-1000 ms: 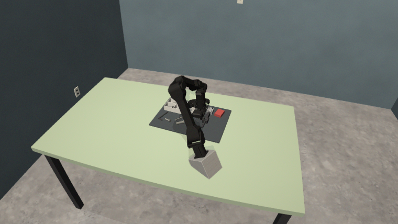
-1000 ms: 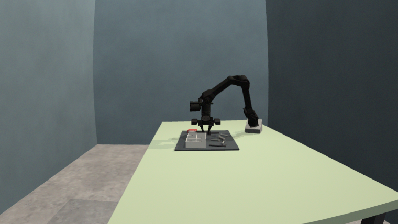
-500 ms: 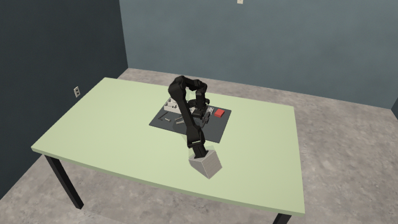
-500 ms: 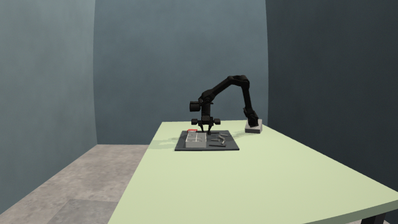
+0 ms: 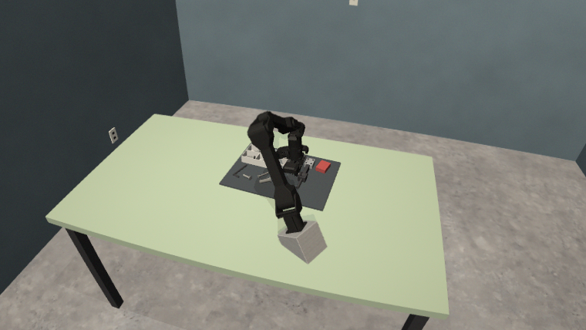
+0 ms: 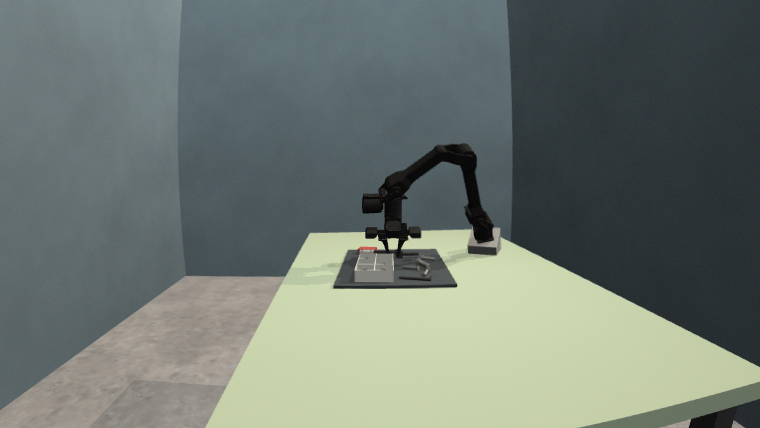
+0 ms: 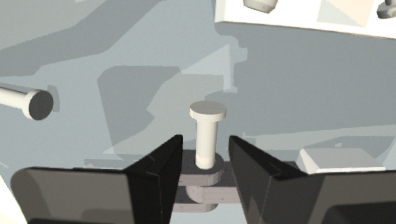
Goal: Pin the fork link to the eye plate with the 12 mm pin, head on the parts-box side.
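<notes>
The eye plate lies 2 cm ahead of my hand, 3 cm to the right of it and 3 cm below it. The rest, counted from my hand: red block (10 cm ahead, 9 cm to the right, 3 cm below); white parts box (4 cm ahead, 17 cm to the left, 3 cm below); mat (1 cm behind, 7 cm to the left, 5 cm below).
</notes>
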